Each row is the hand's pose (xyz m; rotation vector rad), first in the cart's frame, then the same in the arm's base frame.
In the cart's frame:
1: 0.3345 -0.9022 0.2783 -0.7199 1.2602 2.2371
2: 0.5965 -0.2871 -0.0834 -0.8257 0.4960 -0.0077
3: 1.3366 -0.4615 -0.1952 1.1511 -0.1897 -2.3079
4: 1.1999 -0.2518 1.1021 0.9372 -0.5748 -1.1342
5: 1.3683 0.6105 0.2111 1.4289 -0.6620 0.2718
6: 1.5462 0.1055 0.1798 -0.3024 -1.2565 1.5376
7: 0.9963 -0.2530 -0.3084 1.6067 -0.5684 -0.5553
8: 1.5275 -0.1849 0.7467 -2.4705 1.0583 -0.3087
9: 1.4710 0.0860 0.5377 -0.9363 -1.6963 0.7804
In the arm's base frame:
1: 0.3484 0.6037 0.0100 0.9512 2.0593 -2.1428
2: -0.1649 0.4451 0.5478 1.0030 -0.6861 1.1906
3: 0.2066 0.6326 1.1939 1.6551 2.2655 -0.3309
4: 0.7948 -0.4576 0.7346 2.7412 1.0676 0.1796
5: -0.2447 -0.3953 1.4284 -2.2222 0.0941 -0.7287
6: 0.1493 -0.0317 1.4418 -1.4067 2.4671 -0.1044
7: -0.1493 0.5796 0.9874 -2.4023 -0.8269 -0.4873
8: 0.6779 -0.2487 1.1598 -0.5986 -0.5451 0.3510
9: 0.3466 -0.2791 1.2575 1.5156 -2.2385 -0.8026

